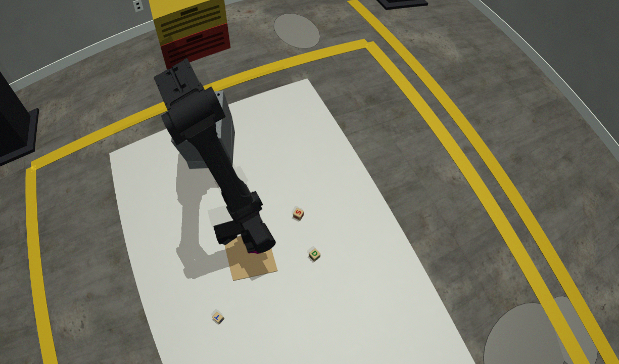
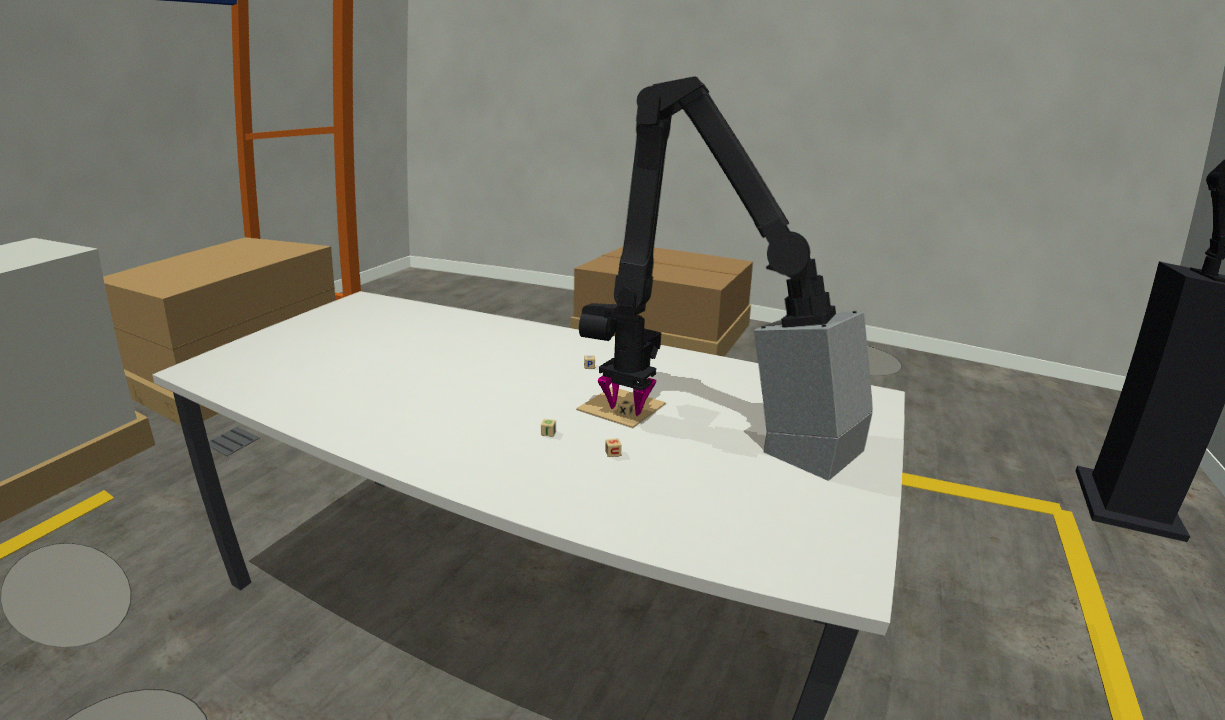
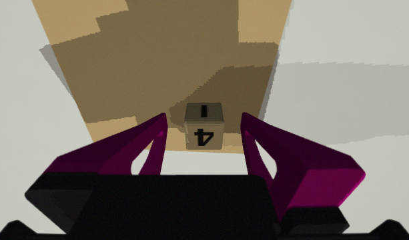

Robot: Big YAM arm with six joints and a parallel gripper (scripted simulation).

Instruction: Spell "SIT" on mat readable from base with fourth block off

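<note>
The I block lies right at my hand. Round my hand: S block: 15 cm to the left, 5 cm behind; then D block: 15 cm to the left, 9 cm ahead; then tan mat: 3 cm to the right, 2 cm below, 2 cm ahead.
</note>
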